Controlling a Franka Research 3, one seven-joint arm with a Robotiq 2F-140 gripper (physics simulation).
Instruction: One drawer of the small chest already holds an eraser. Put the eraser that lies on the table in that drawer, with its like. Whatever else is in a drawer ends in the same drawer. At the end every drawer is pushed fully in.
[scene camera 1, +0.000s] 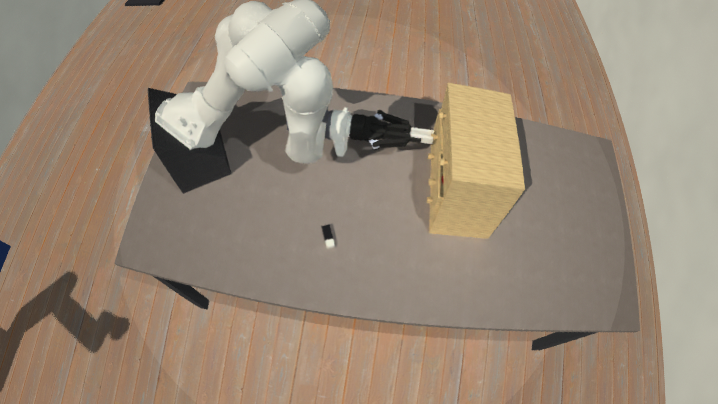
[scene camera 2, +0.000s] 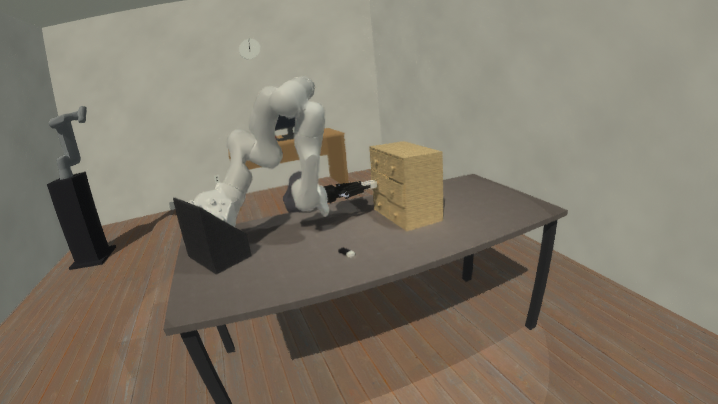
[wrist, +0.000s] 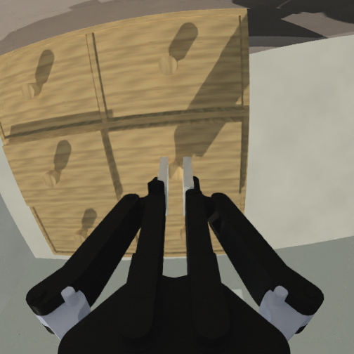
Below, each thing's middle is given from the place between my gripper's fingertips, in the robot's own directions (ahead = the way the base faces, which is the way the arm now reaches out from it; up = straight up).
The small wooden chest (scene camera 1: 487, 179) lies 120 mm ahead of my hand and 60 mm to the right of it.
